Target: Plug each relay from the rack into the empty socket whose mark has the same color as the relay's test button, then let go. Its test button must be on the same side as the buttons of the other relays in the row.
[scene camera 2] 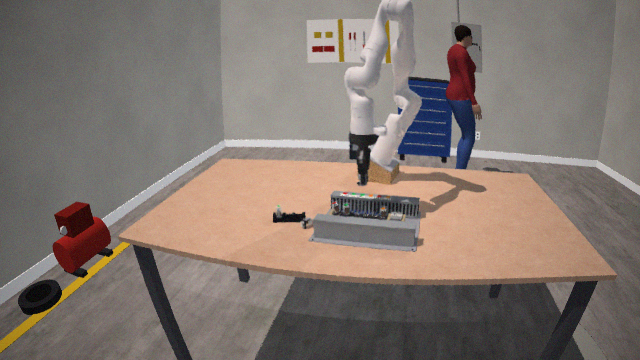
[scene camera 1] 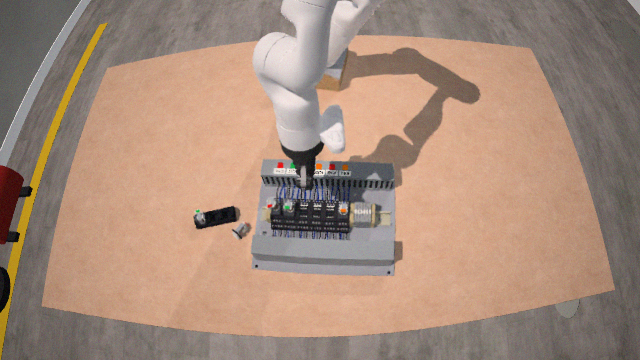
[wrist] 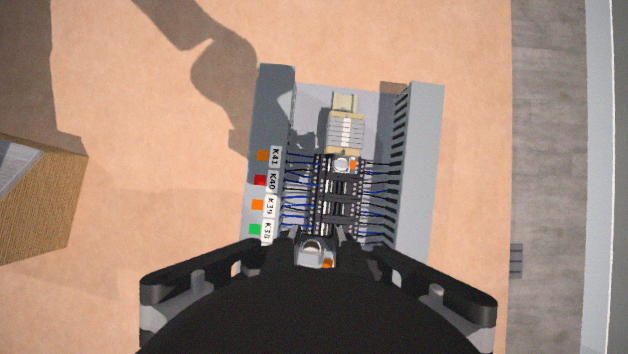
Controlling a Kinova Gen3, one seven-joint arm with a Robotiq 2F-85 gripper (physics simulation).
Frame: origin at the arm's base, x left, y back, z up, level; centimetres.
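Seen in the pictures: gripper, between the fingertips: (scene camera 2: 363,184) (scene camera 1: 309,180) (wrist: 316,237); arm's base, origin of its link: (scene camera 2: 380,158).
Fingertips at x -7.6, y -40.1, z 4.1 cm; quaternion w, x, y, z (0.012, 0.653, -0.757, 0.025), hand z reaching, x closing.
Pixels of each thing's top centre, then the offset from my fingertips to it.
- clear relay, centre of its top: (wrist: 316,267) dz +4.0, dx -0.8, dy +0.2 cm
- K38 green mark, centre of its top: (wrist: 254,229) dz -6.5, dx -0.3, dy +7.1 cm
- K39 orange mark, centre of its top: (wrist: 257,204) (scene camera 1: 319,166) dz -6.5, dx +2.5, dy +6.5 cm
- K40 red mark, centre of its top: (wrist: 259,180) (scene camera 1: 332,166) dz -6.5, dx +5.4, dy +5.9 cm
- seated K41 relay, centre of its top: (wrist: 346,163) (scene camera 1: 343,206) (scene camera 2: 383,207) dz -5.9, dx +6.3, dy -4.3 cm
- green-button relay, centre of its top: (scene camera 1: 197,214) (scene camera 2: 278,206) dz -8.0, dx -27.1, dy -0.4 cm
- black rack, centre of its top: (scene camera 1: 213,215) (scene camera 2: 288,213) dz -10.5, dx -23.9, dy -0.1 cm
- red-button relay, centre of its top: (scene camera 1: 239,227) (scene camera 2: 307,218) dz -10.1, dx -17.4, dy -4.1 cm
My gripper (scene camera 1: 304,183) (scene camera 2: 362,182) (wrist: 316,237) is shut on a clear relay (wrist: 309,256) with an orange test button on its right in the wrist view. It hangs above the panel, apart from the sockets. The empty sockets are K38 (green mark (wrist: 254,229)), K39 (orange mark (scene camera 1: 319,166) (wrist: 257,204)) and K40 (red mark (scene camera 1: 332,167) (wrist: 260,180)). The seated K41 relay (scene camera 1: 343,209) (wrist: 341,165) also has its orange button on the right in the wrist view. A green-button relay (scene camera 1: 200,219) (scene camera 2: 279,212) stands in the black rack (scene camera 1: 220,216) (scene camera 2: 293,217). A red-button relay (scene camera 1: 241,230) (scene camera 2: 306,224) lies on the table.
Relays with red (scene camera 1: 273,205) and green (scene camera 1: 288,206) buttons sit at the row's left end. Cream terminal blocks (scene camera 1: 363,214) (wrist: 345,132) adjoin its right end. Raised grey ducts run behind (scene camera 1: 375,171) (wrist: 274,100) and in front (scene camera 1: 325,247) (scene camera 2: 365,231) (wrist: 425,125) of the row.
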